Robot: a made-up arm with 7 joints.
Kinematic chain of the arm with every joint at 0, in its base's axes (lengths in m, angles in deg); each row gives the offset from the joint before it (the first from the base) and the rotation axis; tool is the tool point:
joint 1: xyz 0 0.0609 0 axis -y
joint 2: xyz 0 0.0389 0 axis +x
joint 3: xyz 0 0 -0.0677 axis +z
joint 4: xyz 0 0 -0.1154 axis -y
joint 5: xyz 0 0 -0.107 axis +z
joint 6: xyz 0 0 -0.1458 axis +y
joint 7: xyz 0 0 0 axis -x
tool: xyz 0 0 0
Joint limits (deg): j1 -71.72..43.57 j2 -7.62..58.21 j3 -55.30..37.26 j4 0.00..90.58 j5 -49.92..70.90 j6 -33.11..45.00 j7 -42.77..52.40
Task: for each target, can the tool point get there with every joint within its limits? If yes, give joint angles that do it. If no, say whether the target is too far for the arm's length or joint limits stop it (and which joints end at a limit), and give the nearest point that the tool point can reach.
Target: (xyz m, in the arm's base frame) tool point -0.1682 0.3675 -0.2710
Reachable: yes | joints -57.83 48.44 -14.78 34.89 -8.98 30.65 -26.29
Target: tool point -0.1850 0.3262 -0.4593
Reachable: no: too far | nearest point -0.1481 0.2811 -0.3677 | short by 0.109 m
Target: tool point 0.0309 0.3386 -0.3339
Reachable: yes | joints -20.45 28.93 23.36 38.87 48.78 22.81 -30.89
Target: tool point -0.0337 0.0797 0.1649
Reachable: no: joint limits stop it (at a limit: joint 1, joint 2, joint 3, joint 4) | nearest point 0.1217 0.3339 0.1640 | short by 0.298 m
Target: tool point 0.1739 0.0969 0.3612
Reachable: no: joint limits stop it (at a limit: joint 1, joint 2, joint 4) | nearest point 0.1953 0.2936 0.1443 | short by 0.294 m
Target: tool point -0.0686 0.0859 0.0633
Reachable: no: joint limits stop it (at a limit: joint 1, joint 3, joint 4) | nearest point -0.2048 0.0190 -0.2192 | short by 0.321 m
